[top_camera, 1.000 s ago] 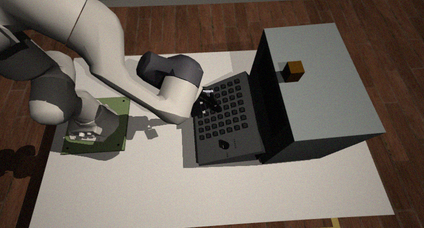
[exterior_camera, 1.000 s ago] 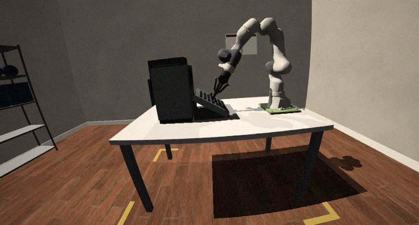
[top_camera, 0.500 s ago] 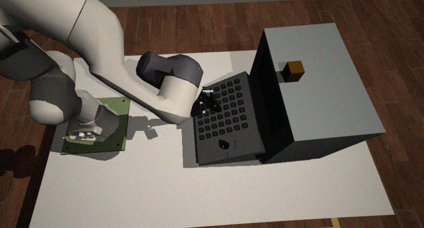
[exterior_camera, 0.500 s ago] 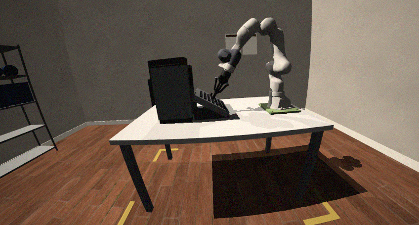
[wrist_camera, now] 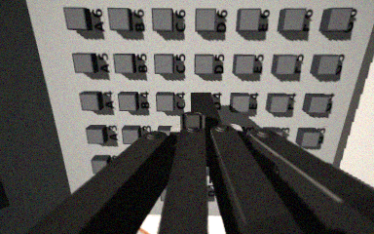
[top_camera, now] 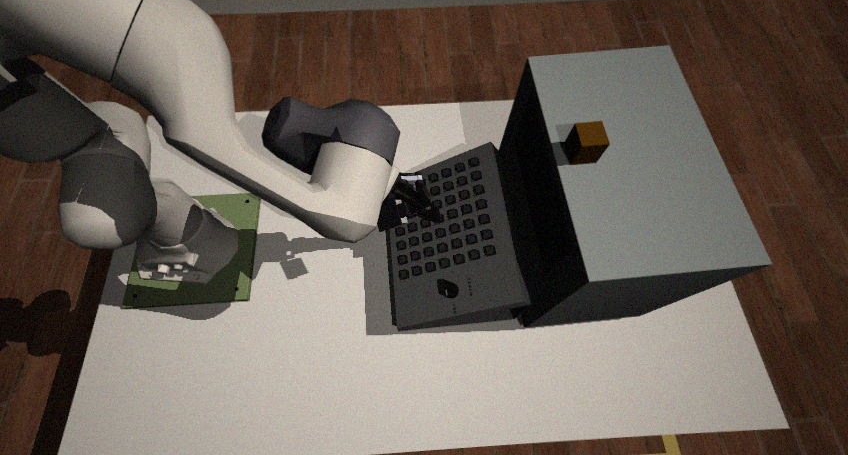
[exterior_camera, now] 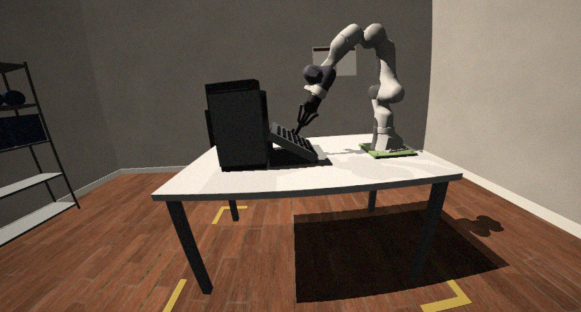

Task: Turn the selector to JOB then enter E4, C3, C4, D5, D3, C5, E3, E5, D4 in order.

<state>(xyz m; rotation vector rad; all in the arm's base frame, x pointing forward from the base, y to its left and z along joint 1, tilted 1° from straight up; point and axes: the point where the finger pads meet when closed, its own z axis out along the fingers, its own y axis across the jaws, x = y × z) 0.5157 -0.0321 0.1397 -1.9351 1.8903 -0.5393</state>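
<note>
The c6 key lies 7 cm to the right of my hand, 5 cm ahead of it and 3 cm below it. Also, from my hand: a5 key (11 cm ahead, 3 cm to the right, 1 cm above); key C5 (5 cm ahead, 3 cm to the right, 3 cm below); sloped keypad (8 cm below, 5 cm to the right, 5 cm ahead).
</note>
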